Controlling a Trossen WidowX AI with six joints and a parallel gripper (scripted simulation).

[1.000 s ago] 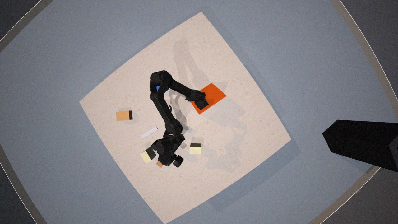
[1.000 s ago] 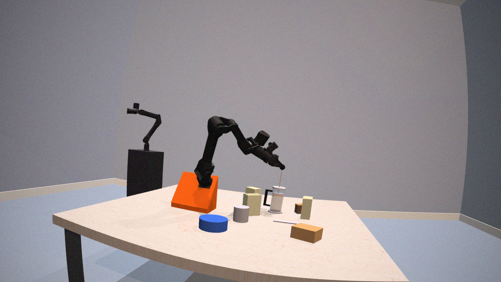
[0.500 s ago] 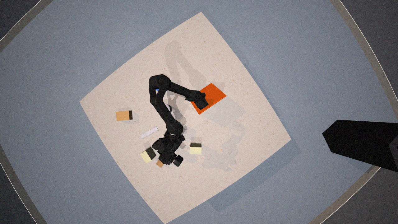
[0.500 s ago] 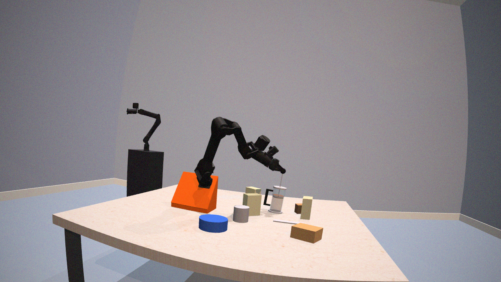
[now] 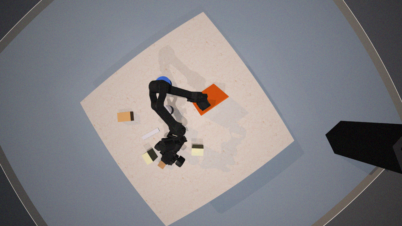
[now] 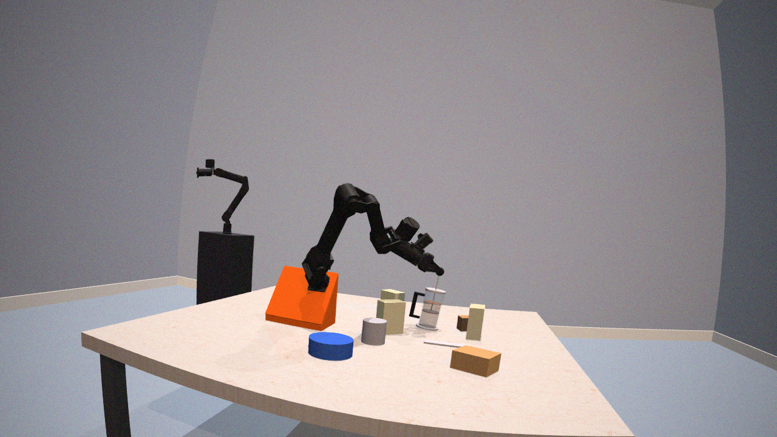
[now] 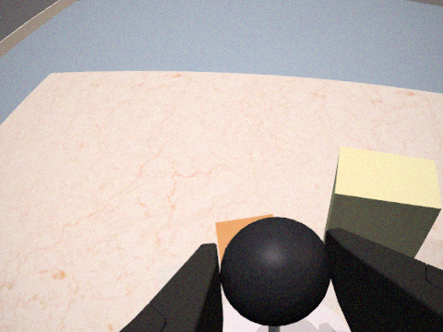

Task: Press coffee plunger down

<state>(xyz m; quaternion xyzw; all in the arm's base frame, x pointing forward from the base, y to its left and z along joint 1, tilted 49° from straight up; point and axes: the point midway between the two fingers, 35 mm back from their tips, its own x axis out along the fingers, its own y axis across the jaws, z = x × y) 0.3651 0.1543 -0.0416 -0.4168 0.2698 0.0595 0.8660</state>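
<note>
The glass coffee press lies 30 mm behind my gripper tip and 100 mm below it. The rest, counted from my gripper tip: grey cylinder 160 mm behind, 270 mm to the right, 180 mm below; orange-brown box 150 mm ahead, 420 mm to the right, 190 mm below; brown cube 110 mm ahead, 40 mm to the left, 190 mm below.
</note>
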